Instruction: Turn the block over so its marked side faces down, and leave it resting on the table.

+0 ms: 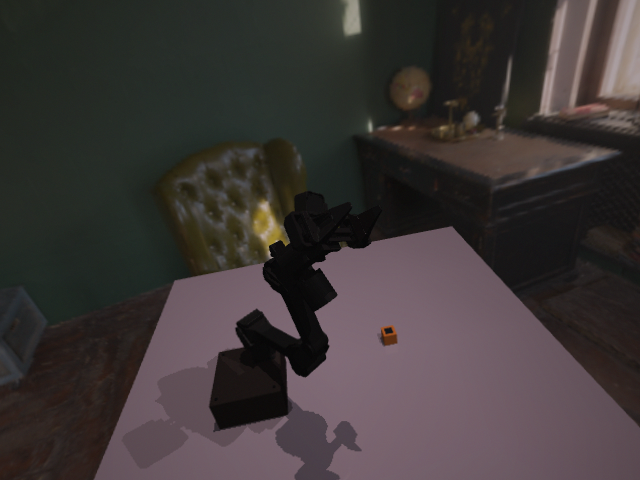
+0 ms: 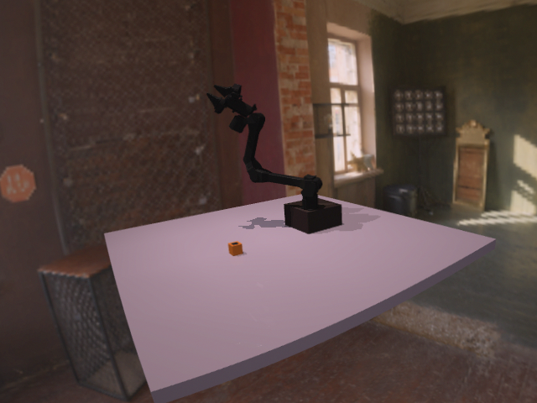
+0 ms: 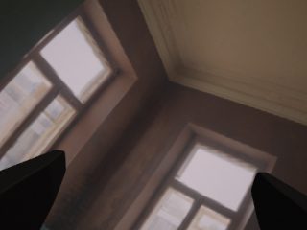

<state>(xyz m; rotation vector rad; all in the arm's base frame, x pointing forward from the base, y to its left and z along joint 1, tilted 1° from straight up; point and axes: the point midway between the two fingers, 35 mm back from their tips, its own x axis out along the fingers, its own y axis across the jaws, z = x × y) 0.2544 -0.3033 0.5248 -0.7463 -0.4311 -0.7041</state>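
The block lies 120 mm ahead of my gripper tip, 320 mm to the left of it and 620 mm below it.
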